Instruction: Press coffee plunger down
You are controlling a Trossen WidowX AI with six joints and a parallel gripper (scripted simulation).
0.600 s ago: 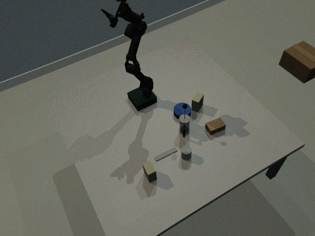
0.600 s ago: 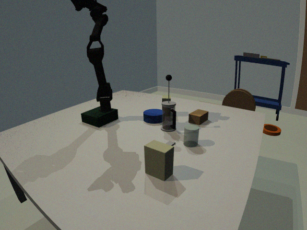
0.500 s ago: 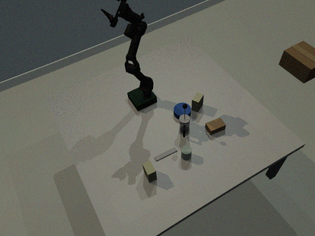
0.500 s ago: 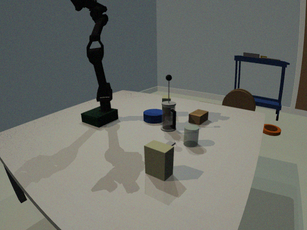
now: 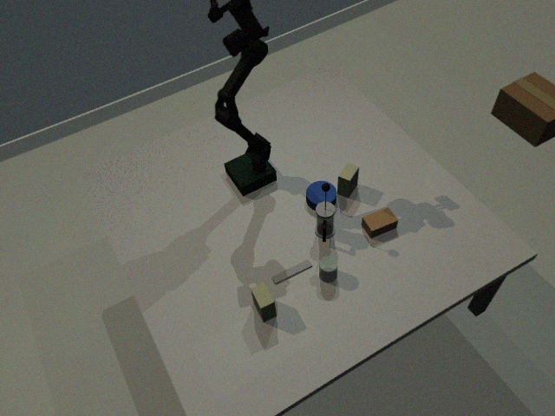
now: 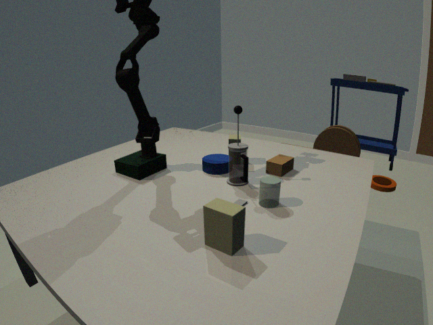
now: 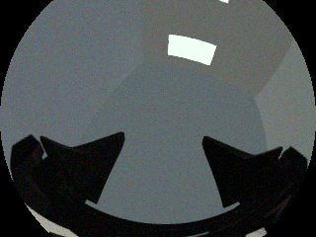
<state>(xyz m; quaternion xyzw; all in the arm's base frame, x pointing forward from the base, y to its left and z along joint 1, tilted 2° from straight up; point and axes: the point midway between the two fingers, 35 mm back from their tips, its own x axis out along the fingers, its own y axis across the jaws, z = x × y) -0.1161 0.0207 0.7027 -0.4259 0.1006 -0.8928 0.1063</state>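
The coffee press lies 530 mm ahead of my gripper tip, 120 mm to the left of it and 650 mm below it. Round my gripper tip: brown box: 590 mm ahead, 310 mm to the left, 760 mm below; then thin grey bar: 630 mm ahead, 70 mm to the right, 780 mm below; then blue flat cylinder: 380 mm ahead, 170 mm to the left, 760 mm below.
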